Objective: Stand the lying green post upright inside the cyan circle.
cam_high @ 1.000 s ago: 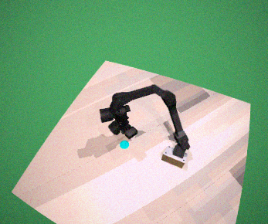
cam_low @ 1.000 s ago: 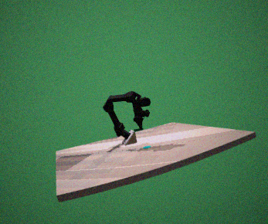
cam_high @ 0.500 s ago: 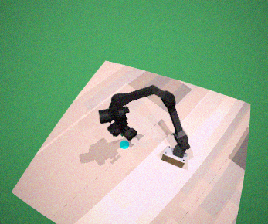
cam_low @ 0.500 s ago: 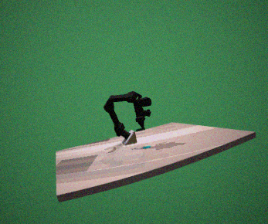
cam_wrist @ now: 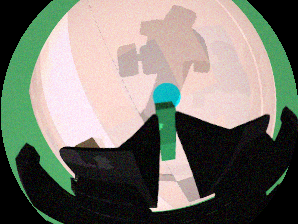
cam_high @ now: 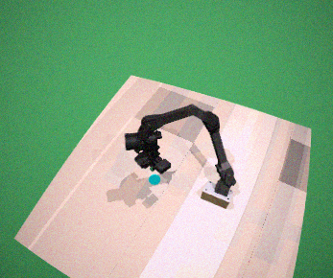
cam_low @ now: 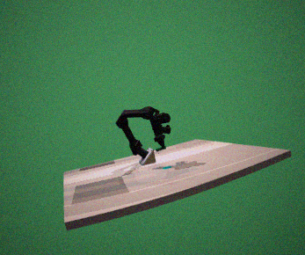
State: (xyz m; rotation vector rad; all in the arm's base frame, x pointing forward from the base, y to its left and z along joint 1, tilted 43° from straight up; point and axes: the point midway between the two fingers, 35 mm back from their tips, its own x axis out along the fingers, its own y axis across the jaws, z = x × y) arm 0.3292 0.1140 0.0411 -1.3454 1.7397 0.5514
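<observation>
Now: the cyan circle 130 mm below my gripper tip, 10 mm to the right of it and 10 mm ahead of it. Also, from my gripper tip: green post: 20 mm to the right, 10 mm behind.
</observation>
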